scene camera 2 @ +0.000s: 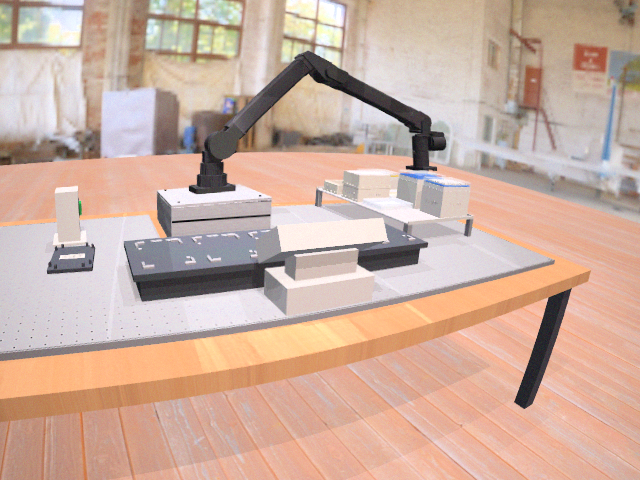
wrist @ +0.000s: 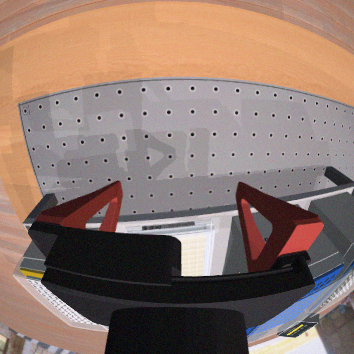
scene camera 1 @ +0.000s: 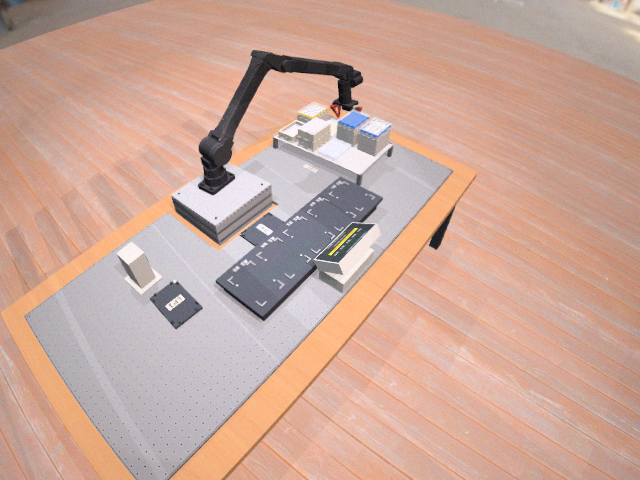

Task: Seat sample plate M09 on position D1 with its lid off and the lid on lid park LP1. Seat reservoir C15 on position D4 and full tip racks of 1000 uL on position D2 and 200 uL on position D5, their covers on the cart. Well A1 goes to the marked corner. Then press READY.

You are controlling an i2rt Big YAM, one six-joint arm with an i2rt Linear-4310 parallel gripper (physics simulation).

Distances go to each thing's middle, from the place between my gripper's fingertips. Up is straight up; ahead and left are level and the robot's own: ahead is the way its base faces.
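My hand: 18 cm left of the cart shelf (scene camera 1: 356,161), 4 cm short of it, 1 cm above it. White stand (scene camera 2: 66,198): 113 cm to the right of my hand, 8 cm behind it.
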